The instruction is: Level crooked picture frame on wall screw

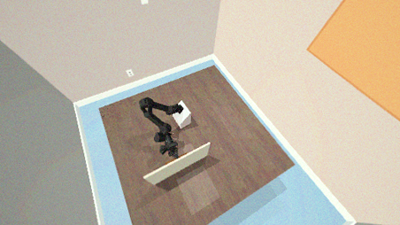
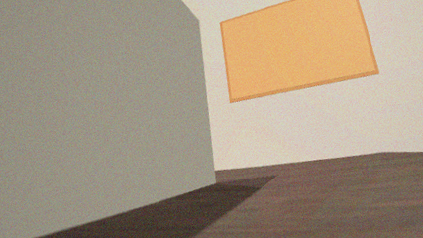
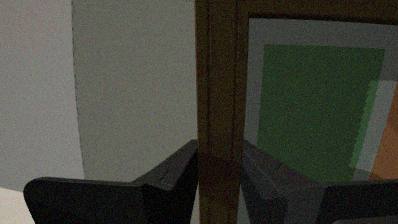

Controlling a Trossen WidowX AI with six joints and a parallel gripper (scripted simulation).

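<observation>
My gripper tip is now 50 mm above the picture frame and 10 mm to the left of it. From my gripper tip the other things lie so: wall panel (60 mm below, 20 mm ahead).
</observation>
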